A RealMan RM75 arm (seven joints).
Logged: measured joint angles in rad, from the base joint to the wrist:
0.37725 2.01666 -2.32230 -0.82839 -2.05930 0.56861 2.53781
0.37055 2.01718 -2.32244 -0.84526 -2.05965 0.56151 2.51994
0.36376 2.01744 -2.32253 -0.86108 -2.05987 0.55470 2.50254
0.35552 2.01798 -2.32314 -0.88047 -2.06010 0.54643 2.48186
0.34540 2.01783 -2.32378 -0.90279 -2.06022 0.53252 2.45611
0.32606 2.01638 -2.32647 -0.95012 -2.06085 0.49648 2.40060
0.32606 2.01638 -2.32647 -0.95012 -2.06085 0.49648 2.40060
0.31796 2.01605 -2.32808 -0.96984 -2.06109 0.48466 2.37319
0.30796 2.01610 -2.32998 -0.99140 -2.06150 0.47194 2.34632
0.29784 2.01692 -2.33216 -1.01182 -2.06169 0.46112 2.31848
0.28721 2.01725 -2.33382 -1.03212 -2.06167 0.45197 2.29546
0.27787 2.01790 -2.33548 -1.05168 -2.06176 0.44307 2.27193
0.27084 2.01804 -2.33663 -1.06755 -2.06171 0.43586 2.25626
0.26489 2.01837 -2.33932 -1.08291 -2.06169 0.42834 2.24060
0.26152 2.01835 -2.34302 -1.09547 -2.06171 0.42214 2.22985
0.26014 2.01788 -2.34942 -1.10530 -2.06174 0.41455 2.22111
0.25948 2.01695 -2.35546 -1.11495 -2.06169 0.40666 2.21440
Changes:
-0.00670 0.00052 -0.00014 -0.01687 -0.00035 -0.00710 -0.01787
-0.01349 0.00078 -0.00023 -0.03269 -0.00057 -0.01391 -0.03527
-0.02173 0.00132 -0.00084 -0.05208 -0.00080 -0.02218 -0.05595
-0.03185 0.00117 -0.00148 -0.07440 -0.00092 -0.03609 -0.08170
-0.05119 -0.00028 -0.00417 -0.12173 -0.00155 -0.07213 -0.13721
-0.05119 -0.00028 -0.00417 -0.12173 -0.00155 -0.07213 -0.13721
-0.05929 -0.00061 -0.00578 -0.14145 -0.00179 -0.08395 -0.16462
-0.06929 -0.00056 -0.00768 -0.16301 -0.00220 -0.09667 -0.19149
-0.07941 0.00026 -0.00986 -0.18343 -0.00239 -0.10749 -0.21933
-0.09004 0.00059 -0.01152 -0.20373 -0.00237 -0.11664 -0.24235
-0.09938 0.00124 -0.01318 -0.22329 -0.00246 -0.12554 -0.26588
-0.10641 0.00138 -0.01433 -0.23916 -0.00241 -0.13275 -0.28155
-0.11236 0.00171 -0.01702 -0.25452 -0.00239 -0.14027 -0.29721
-0.11573 0.00169 -0.02072 -0.26708 -0.00241 -0.14647 -0.30796
-0.11711 0.00122 -0.02712 -0.27691 -0.00244 -0.15406 -0.31670
-0.11777 0.00029 -0.03316 -0.28656 -0.00239 -0.16195 -0.32341

